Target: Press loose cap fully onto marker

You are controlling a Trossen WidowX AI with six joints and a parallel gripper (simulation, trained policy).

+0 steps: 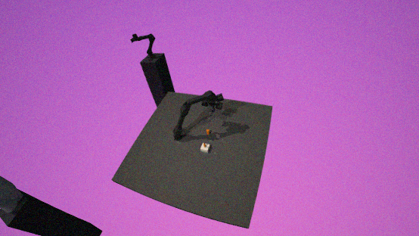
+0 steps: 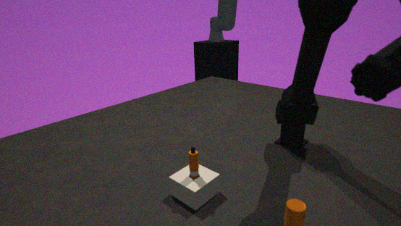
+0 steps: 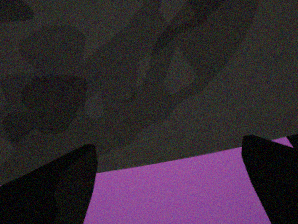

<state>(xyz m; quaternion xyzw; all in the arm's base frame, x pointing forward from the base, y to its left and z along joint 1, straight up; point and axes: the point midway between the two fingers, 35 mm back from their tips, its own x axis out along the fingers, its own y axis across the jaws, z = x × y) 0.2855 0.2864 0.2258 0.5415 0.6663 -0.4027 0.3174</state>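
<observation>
The orange cap lies 180 mm to the right of my gripper tip and 170 mm below it. From my gripper tip the other things lie so: white holder block: 30 mm ahead, 350 mm to the right, 180 mm below.
</observation>
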